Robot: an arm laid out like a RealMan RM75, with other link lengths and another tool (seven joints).
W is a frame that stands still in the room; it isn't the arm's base.
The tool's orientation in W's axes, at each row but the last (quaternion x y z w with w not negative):
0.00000 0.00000 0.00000 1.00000
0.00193 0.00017 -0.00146 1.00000
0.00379 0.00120 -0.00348 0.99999
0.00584 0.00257 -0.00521 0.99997
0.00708 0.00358 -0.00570 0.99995
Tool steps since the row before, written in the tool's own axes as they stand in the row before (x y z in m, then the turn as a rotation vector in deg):
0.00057 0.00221 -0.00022 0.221 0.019 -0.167
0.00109 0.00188 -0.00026 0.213 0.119 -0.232
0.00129 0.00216 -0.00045 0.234 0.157 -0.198
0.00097 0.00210 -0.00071 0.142 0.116 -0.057
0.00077 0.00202 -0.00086 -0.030 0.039 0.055
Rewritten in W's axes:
0.00057 0.00221 -0.00022 0.221 0.019 -0.167
0.00110 0.00188 -0.00025 0.213 0.119 -0.232
0.00130 0.00215 -0.00044 0.235 0.157 -0.197
0.00099 0.00210 -0.00069 0.143 0.115 -0.056
0.00079 0.00202 -0.00084 -0.029 0.039 0.056

